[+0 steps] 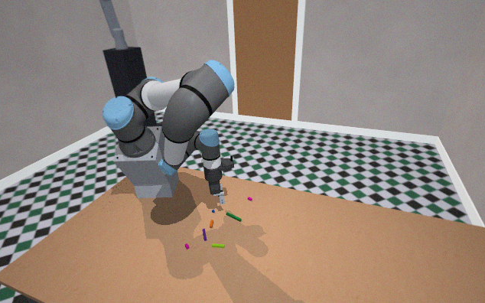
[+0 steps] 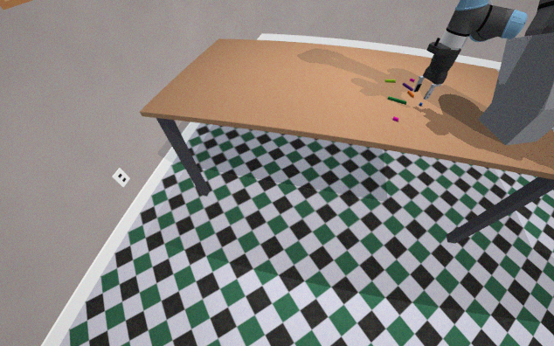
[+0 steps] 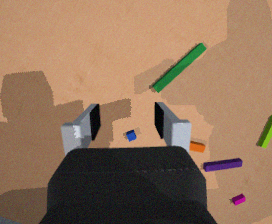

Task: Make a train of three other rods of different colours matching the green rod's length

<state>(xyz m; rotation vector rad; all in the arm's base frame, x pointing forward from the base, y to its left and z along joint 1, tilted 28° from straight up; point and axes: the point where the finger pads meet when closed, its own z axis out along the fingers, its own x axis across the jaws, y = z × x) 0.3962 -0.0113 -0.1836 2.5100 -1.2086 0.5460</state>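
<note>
Now: the blue rod 70 mm below my hand, 30 mm to the right of it and 30 mm behind it. Also, from my hand: purple rod (170 mm to the right, 70 mm below); then green rod (70 mm below, 70 mm ahead, 30 mm to the right); then orange rod (100 mm to the right, 70 mm below).
</note>
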